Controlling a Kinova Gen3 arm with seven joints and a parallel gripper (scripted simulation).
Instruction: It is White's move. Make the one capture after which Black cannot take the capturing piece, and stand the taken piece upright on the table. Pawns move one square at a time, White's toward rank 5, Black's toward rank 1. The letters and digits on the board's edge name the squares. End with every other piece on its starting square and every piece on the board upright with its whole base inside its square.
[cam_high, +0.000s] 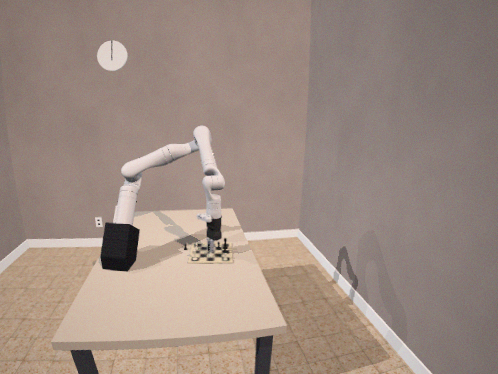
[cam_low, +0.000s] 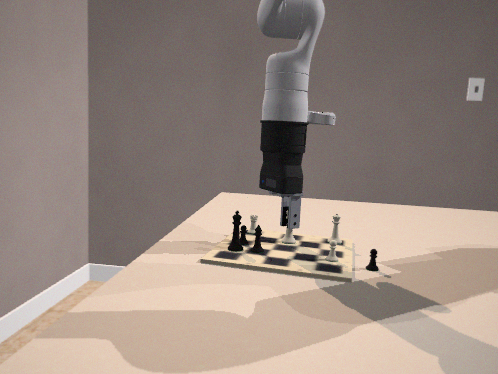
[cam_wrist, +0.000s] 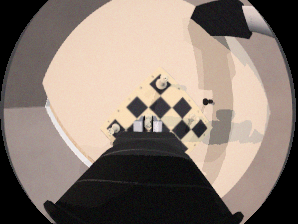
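Now: the white king 10 mm below my hand. Round my hand: black bishop (40 mm ahead, 70 mm to the left, 20 mm below); white rook (70 mm ahead, 40 mm to the right, 30 mm below); chessboard (40 mm to the left, 50 mm below).
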